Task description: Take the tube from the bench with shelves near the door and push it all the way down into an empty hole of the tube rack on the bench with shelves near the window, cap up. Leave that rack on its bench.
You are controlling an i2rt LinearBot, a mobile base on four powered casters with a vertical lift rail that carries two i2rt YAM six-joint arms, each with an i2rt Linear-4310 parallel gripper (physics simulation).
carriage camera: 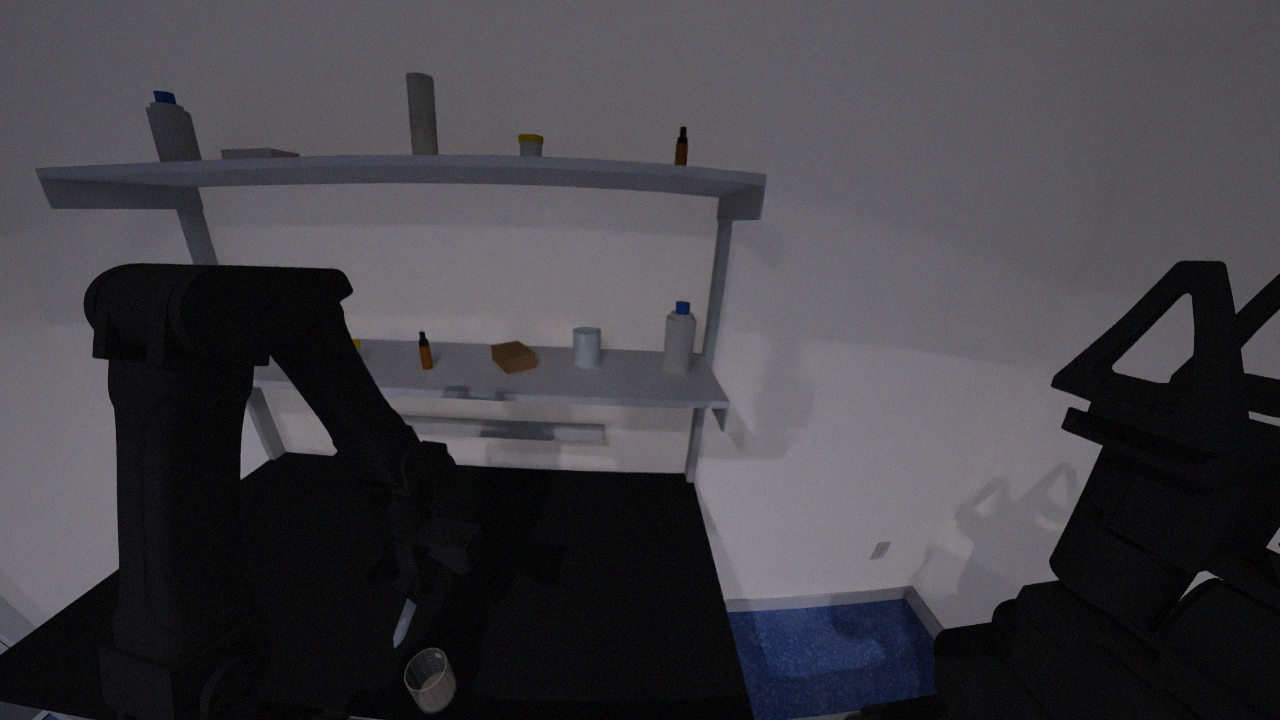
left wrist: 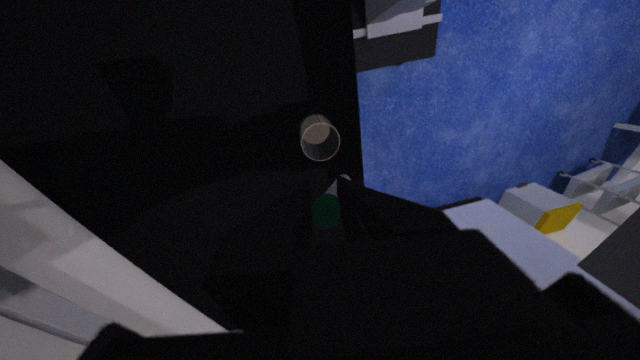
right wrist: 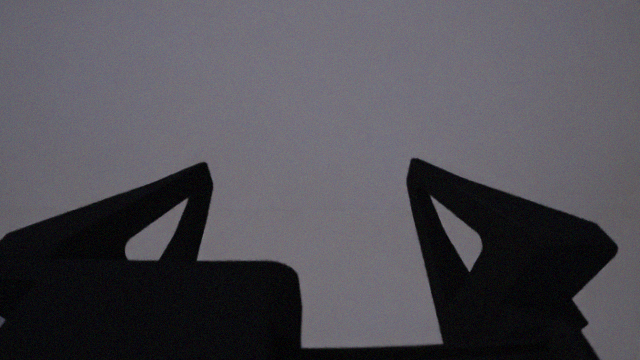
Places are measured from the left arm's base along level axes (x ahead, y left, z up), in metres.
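Pixels of known places: left gripper, fingertip midpoint: (carriage camera: 424,598) (left wrist: 323,185); right gripper, fingertip midpoint: (carriage camera: 1255,267) (right wrist: 308,171).
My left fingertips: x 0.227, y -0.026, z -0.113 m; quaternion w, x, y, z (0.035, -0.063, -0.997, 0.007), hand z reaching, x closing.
Ahead of a thing's pixels: the offset from my left fingertips to its middle. "spot": to the spot under its first point. Level surfaces: height alone.
The tube {dy +0.031, dx -0.015, dz -0.032 m} (carriage camera: 404,622) hangs pale and slanted from my left gripper (carriage camera: 418,591) (left wrist: 327,194), which is shut on it. Its green cap {dy +0.011, dx +0.002, dz +0.014 m} (left wrist: 326,211) shows in the left wrist view, facing that camera; dark fingers hide much of the tube. In the carriage view the tube's lower end is above and slightly left of a clear glass beaker {dy +0.036, dx -0.018, dz -0.231 m} (carriage camera: 430,682) (left wrist: 320,142), apart from it. The beaker stands on the black bench top {dz -0.276 m} (carriage camera: 626,555). My right gripper (right wrist: 308,171) is open and empty, raised at the right of the carriage view. The tube rack does not show.
Above the bench, a lower shelf {dz +0.181 m} (carriage camera: 617,386) holds a brown bottle {spot: dy +0.183, dx +0.444, dz +0.225 m} (carriage camera: 426,352), a brown block {spot: dy -0.031, dx +0.447, dz +0.221 m} (carriage camera: 513,357), a pale cup {spot: dy -0.201, dx +0.491, dz +0.238 m} (carriage camera: 586,347) and a blue-capped bottle {spot: dy -0.429, dx +0.472, dz +0.268 m} (carriage camera: 679,342). An upper shelf (carriage camera: 572,170) holds more containers. Blue floor {dz -1.190 m} (carriage camera: 814,658) (left wrist: 480,110) lies beyond the bench edge.
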